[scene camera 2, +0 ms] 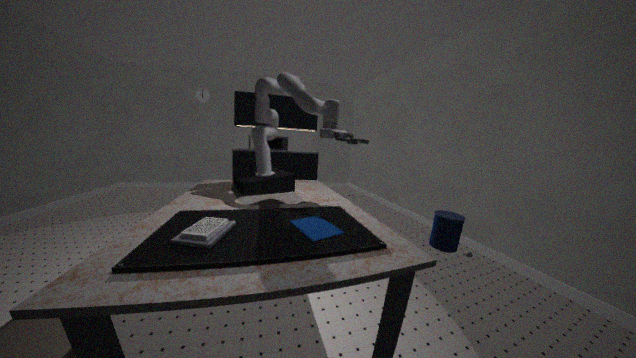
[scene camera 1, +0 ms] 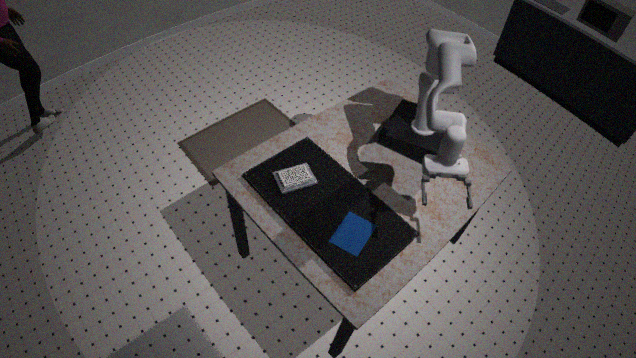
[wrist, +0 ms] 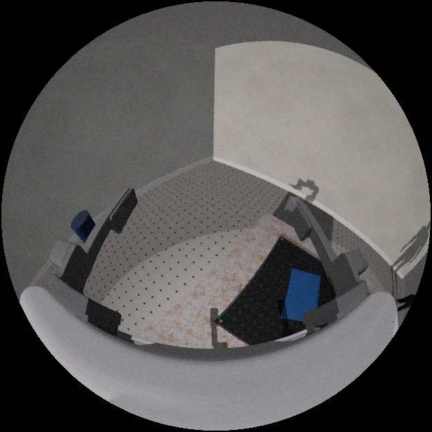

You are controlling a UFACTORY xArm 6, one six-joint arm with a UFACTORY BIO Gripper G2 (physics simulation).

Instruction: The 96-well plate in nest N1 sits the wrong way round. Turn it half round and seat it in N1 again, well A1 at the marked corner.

Scene:
The same spot on a flat blue square: (scene camera 1: 352,234) is (scene camera 2: 316,227).

